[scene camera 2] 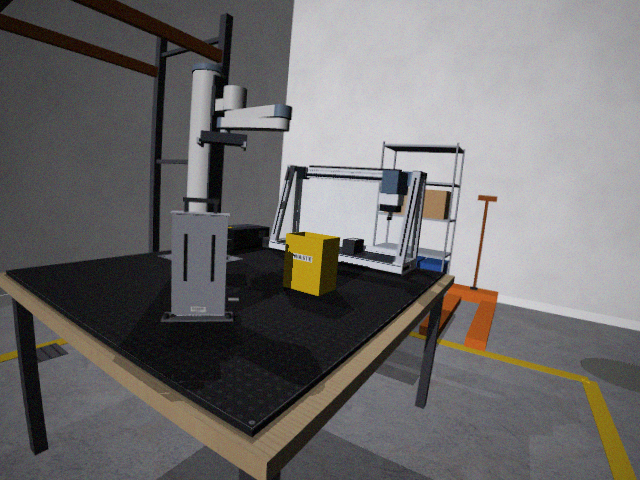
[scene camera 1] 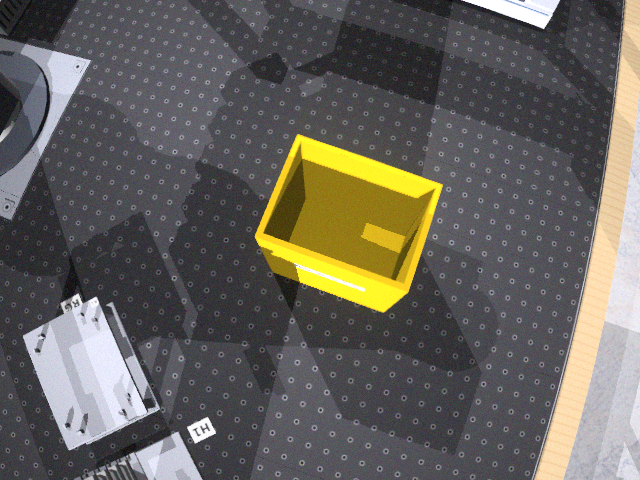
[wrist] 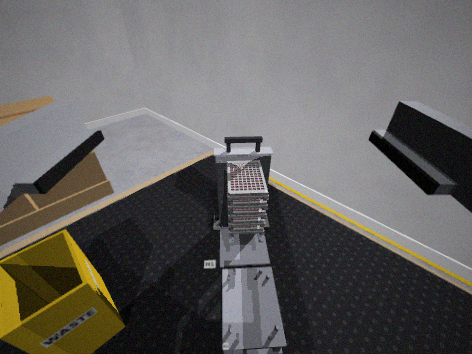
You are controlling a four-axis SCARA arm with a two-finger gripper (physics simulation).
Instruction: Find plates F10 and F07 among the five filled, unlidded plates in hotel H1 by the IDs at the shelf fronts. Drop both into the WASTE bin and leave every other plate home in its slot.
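Places are measured from the arm's base along level axes (x ahead, y left, z up), in centimetres.
Pixels of known places: gripper, fingertip midpoint: (scene camera 2: 221, 142) (wrist: 236, 119).
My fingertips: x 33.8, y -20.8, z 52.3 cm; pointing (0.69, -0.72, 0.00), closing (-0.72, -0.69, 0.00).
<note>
For each thing: its middle in the pictures, then the offset to it from my fingertips. "*": a spot on its surface instead.
- Hotel H1 at the middle of its body: (wrist: 243, 197) (scene camera 2: 200, 255) dz -35.0, dx +21.2, dy -24.9 cm
- yellow WASTE bin at the middle of its body: (scene camera 1: 346, 234) (wrist: 66, 298) (scene camera 2: 311, 262) dz -41.1, dx +30.8, dy +18.1 cm
- H1 label at a spot on its surface: (scene camera 1: 201, 429) (wrist: 209, 264) * dz -51.0, dx +20.9, dy -11.0 cm
Hotel H1 (scene camera 1: 175, 457) (scene camera 2: 199, 294) (wrist: 220, 200) stands upright with a handle on top. In the wrist view several plates (wrist: 247, 182) are stacked in its slots, the top one showing a grid of wells. Its front IDs are too small to read, so I cannot tell which plates are F10 and F07. In scene camera 2 its back panel hides the plates. The yellow WASTE bin (scene camera 1: 348, 155) (scene camera 2: 327, 263) (wrist: 65, 312) stands open-topped; no plate shows on the visible part of its floor. My gripper (scene camera 2: 222, 144) (wrist: 236, 119) is open and empty, high above the table, its fingers wide on both sides of the distant hotel.
A low pegged stand (scene camera 1: 87, 372) (wrist: 240, 310) labelled RG lies in front of the hotel. The H1 label (scene camera 1: 201, 429) (wrist: 209, 264) is beside the hotel's base. The arm's column (scene camera 2: 199, 129) rises behind the hotel in scene camera 2. A gantry frame (scene camera 2: 416, 222) stands beyond the bin.
</note>
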